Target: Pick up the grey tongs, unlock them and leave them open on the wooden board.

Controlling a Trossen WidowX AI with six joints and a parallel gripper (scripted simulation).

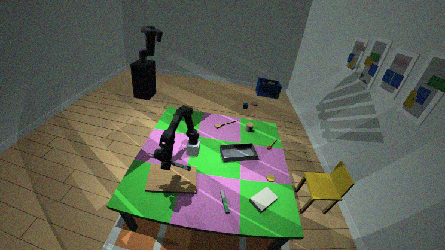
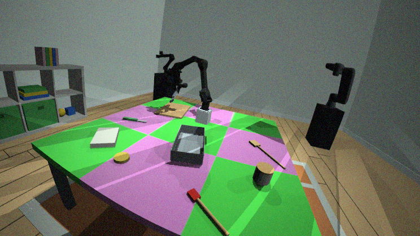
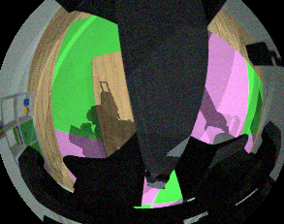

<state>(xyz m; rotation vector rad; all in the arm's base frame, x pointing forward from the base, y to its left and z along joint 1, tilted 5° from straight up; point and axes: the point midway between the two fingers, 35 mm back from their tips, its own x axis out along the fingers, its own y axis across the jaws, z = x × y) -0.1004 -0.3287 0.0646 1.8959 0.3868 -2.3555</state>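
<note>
The wooden board is 150 mm below my gripper tip and 30 mm ahead of it. Also, from my gripper tip: lidded canister (790 mm to the left, 600 mm ahead, 120 mm below); then dark roasting tin (500 mm ahead, 390 mm to the left, 130 mm below); then yellow disc (790 mm ahead, 170 mm to the left, 150 mm below).
</note>
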